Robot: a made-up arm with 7 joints.
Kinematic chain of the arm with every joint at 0, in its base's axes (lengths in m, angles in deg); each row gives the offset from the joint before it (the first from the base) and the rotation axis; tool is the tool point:
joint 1: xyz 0 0.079 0 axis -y
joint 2: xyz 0 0.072 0 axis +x
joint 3: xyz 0 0 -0.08 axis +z
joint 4: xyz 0 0 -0.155 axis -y
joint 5: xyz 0 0 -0.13 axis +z
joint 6: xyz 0 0 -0.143 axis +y
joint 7: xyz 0 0 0 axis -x
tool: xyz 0 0 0
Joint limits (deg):
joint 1: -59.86..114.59
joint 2: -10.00..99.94
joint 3: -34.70..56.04
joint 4: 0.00..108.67
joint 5: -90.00..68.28
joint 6: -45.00..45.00
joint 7: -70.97..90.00
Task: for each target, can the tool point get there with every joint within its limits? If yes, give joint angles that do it. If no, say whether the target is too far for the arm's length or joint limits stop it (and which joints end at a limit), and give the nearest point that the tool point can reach.
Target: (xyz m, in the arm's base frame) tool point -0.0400 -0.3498 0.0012
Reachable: no: joint limits stop it (at a limit: joint 1, joint 2, joint 3, joint 4) | nearest point 0.0032 -0.0196 -0.2440 | short by 0.414 m
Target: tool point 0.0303 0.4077 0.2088
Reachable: yes | joints 72.72 55.83 39.47 98.67 36.50 -26.90 -9.43
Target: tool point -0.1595 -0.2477 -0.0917
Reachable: no: joint limits stop it (at a limit: joint 1, joint 2, joint 3) | nearest point -0.0820 -0.0460 -0.3064 | short by 0.305 m
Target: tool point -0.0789 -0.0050 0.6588
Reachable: no: too far | nearest point 0.0876 0.0613 0.3351 | short by 0.370 m
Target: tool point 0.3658 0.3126 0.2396
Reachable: yes | joints 101.46 6.27 35.66 46.95 -21.25 24.09 60.44
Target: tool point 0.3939 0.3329 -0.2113
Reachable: yes | joints 42.68 14.51 25.65 36.49 0.66 -9.24 56.77
